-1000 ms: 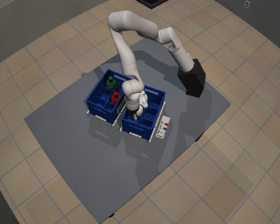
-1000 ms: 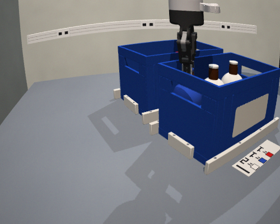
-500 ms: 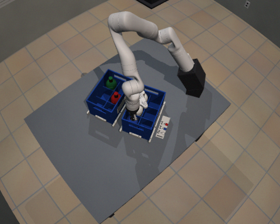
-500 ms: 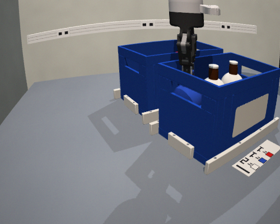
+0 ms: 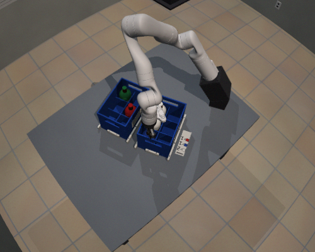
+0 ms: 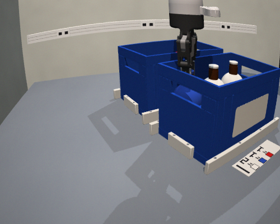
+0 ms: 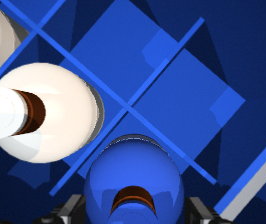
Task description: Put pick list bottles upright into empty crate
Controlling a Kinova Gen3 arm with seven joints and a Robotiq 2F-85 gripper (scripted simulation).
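My gripper is now 180 mm to the left of the red-label bottle, 70 mm above it and 30 mm past it. From my hand the other things lie so: white bottle 160 mm behind, 70 mm to the right, 70 mm below; then pick list 150 mm below, 150 mm behind, 140 mm to the left; then blue-label bottle 70 mm below.
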